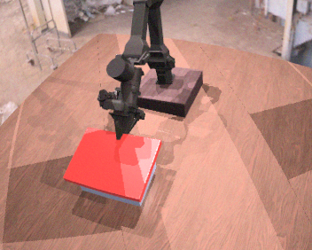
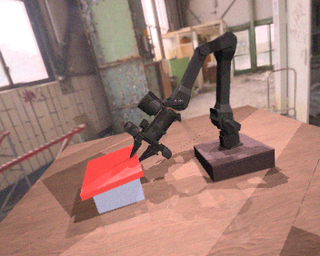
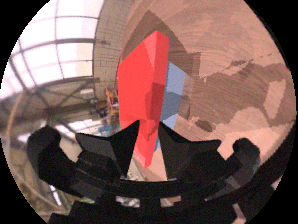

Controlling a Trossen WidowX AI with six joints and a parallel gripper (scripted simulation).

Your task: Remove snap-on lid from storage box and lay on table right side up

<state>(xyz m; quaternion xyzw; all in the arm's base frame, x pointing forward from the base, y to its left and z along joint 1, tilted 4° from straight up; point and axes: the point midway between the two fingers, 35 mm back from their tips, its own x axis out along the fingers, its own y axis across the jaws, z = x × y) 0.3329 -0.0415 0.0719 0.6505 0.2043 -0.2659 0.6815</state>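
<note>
Now: the lid 8 cm ahead of my gripper tip. Also, from my gripper tip: storage box 7 cm ahead, 5 cm below.
</note>
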